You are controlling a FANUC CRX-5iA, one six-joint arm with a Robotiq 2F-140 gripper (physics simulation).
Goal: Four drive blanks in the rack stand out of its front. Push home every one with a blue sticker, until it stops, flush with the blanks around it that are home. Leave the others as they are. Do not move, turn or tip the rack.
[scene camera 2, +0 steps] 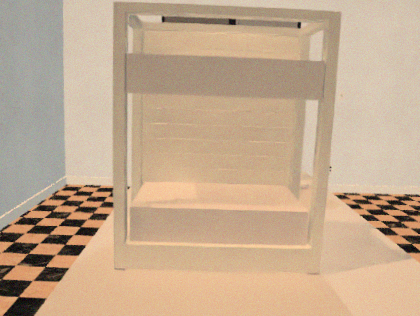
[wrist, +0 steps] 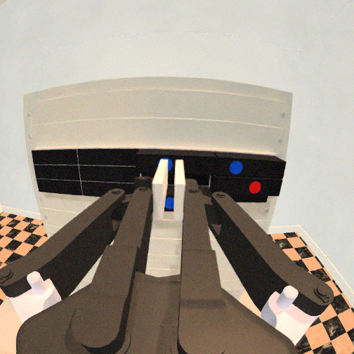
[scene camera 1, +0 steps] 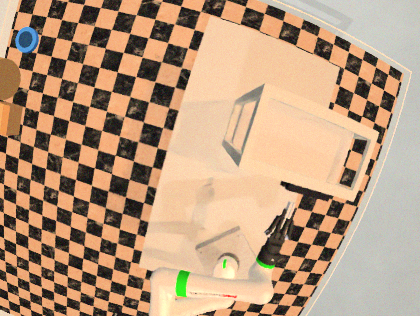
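Note:
The rack (scene camera 1: pixel 320 113) (scene camera 2: pixel 120 150) (wrist: pixel 160 105) stands upright. In the wrist view, the upper middle blank (wrist: pixel 195 161), with a blue sticker, the upper right blank (wrist: pixel 236 167), also blue, and the red-stickered blank (wrist: pixel 255 187) below that stand out of its front. A lower middle blank (wrist: pixel 169 203) with a blue sticker shows between the fingers; they partly hide it. Black blank fronts show along the rack's front in scene camera 1. My gripper (scene camera 1: pixel 290 204) (wrist: pixel 171 172) is shut, a narrow gap between its pads, nothing held. It is in front of the middle column, apart from the rack in scene camera 1.
Black blanks (wrist: pixel 55 171) at the left of the row look level with one another. The arm (scene camera 1: pixel 220 287) reaches from its base plate (scene camera 1: pixel 207 252) beside the rack's front. A blue round object (scene camera 1: pixel 26 40) and brown furniture (scene camera 1: pixel 7 79) stand far off at the left.

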